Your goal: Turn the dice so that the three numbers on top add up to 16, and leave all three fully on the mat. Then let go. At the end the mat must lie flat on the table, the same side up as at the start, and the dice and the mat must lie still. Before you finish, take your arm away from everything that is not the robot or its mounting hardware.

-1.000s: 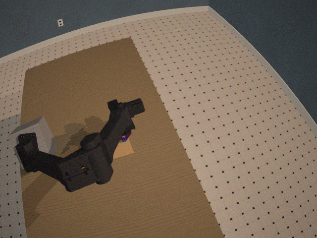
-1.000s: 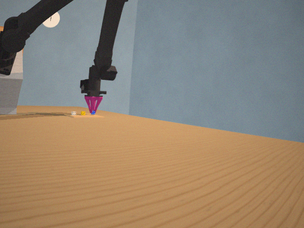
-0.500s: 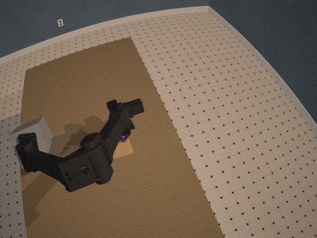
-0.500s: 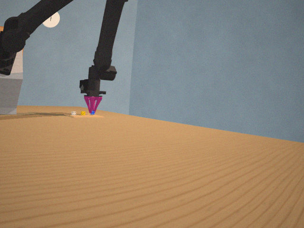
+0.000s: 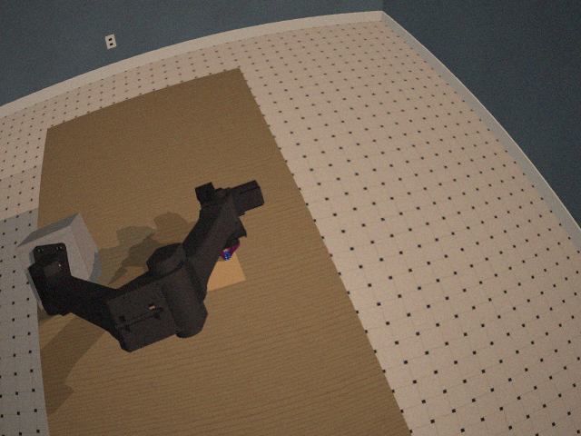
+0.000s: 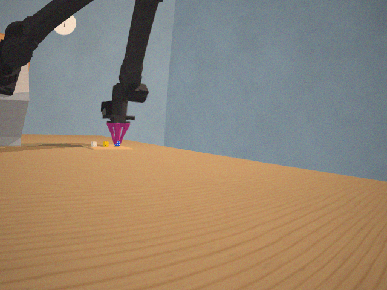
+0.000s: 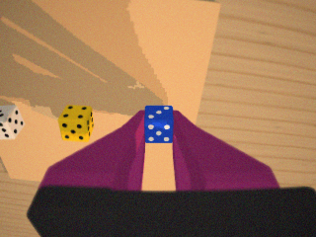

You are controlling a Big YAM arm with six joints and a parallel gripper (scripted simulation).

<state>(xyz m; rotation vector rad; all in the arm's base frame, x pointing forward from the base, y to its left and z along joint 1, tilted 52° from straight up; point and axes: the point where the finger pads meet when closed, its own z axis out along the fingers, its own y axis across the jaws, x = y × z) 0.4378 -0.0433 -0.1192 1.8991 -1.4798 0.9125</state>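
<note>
Now: the blue die 10 mm below my hand. Round my hand: mat (50 mm behind, 10 mm to the right, 20 mm below); white die (90 mm behind, 20 mm to the right, 10 mm below); yellow die (50 mm behind, 10 mm to the right, 10 mm below).
</note>
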